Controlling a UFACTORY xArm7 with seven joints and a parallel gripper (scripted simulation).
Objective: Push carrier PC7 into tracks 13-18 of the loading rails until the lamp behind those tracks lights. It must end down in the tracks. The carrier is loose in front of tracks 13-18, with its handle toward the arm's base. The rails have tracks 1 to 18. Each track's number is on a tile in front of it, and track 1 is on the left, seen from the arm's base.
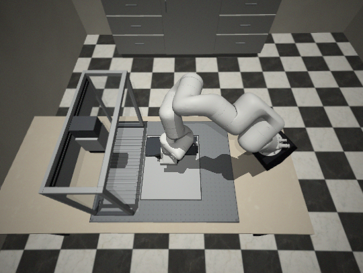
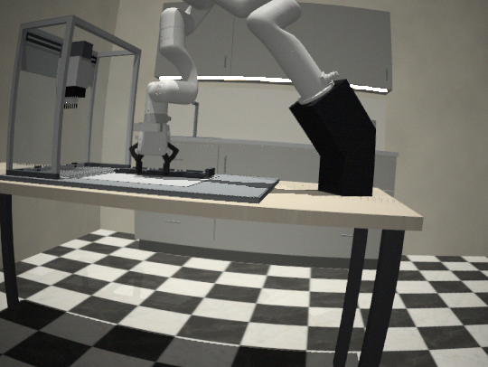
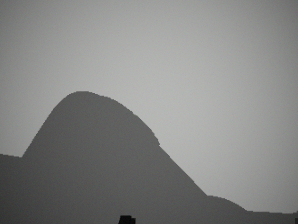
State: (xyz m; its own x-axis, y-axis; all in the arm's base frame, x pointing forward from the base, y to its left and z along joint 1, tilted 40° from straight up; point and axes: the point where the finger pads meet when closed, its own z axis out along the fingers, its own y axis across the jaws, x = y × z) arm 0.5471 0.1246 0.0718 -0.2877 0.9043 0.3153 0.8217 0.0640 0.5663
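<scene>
The carrier PC7 lies 100 mm to the right of my hand and 30 mm ahead of it. The rest, counted from my hand: pipette head: 330 mm above, 310 mm ahead, 130 mm to the left.
</scene>
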